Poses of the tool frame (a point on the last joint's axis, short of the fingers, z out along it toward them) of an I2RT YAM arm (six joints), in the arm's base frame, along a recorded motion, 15 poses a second.
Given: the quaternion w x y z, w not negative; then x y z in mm.
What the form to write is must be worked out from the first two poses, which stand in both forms.
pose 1, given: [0.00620 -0.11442 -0.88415 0.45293 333.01 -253.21 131.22]
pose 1, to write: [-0.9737 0.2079 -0.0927 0.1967 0.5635 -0.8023 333.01 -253.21 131.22]
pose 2, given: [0.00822 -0.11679 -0.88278 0.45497 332.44 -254.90 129.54]
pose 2, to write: [-0.9726 0.2137 -0.0918 0.1987 0.5587 -0.8052 332.44 -254.90 129.54]
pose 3, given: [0.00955 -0.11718 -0.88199 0.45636 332.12 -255.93 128.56]
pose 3, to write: [-0.9724 0.2154 -0.0901 0.1980 0.5560 -0.8073 332.12 -255.93 128.56]
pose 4, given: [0.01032 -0.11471 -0.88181 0.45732 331.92 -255.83 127.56]
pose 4, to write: [-0.9735 0.2117 -0.0867 0.1929 0.5554 -0.8089 331.92 -255.83 127.56]
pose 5, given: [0.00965 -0.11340 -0.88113 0.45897 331.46 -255.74 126.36]
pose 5, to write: [-0.9741 0.2087 -0.0871 0.1910 0.5530 -0.8110 331.46 -255.74 126.36]
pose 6, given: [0.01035 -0.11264 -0.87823 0.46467 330.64 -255.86 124.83]
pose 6, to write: [-0.9744 0.2075 -0.0865 0.1882 0.5428 -0.8185 330.64 -255.86 124.83]
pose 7, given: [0.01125 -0.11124 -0.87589 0.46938 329.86 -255.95 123.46]
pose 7, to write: [-0.9750 0.2054 -0.0847 0.1843 0.5346 -0.8248 329.86 -255.95 123.46]
